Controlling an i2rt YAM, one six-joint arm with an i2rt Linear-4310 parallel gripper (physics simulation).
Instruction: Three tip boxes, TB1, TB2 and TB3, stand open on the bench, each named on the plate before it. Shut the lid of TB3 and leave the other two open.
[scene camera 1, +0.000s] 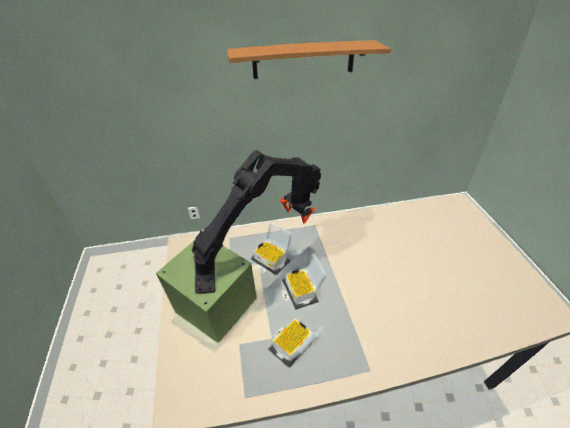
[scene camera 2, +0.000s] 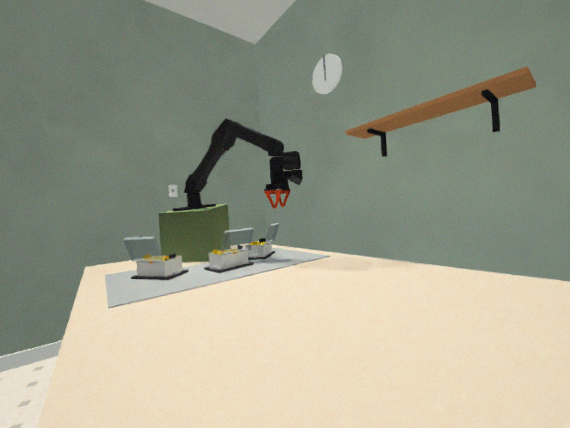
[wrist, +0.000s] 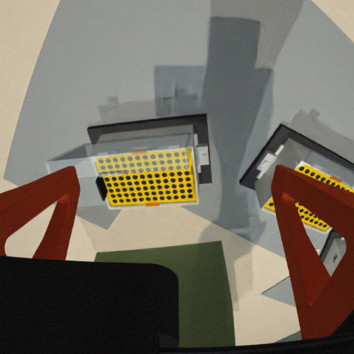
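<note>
You can see my gripper (wrist: 175, 176) in the wrist view. There's a grey mat too: scene camera 1 has the mat (scene camera 1: 336, 353), scene camera 2 shows it (scene camera 2: 121, 290), and so does the wrist view, where it (wrist: 249, 73) is visible along with my gripper.
</note>
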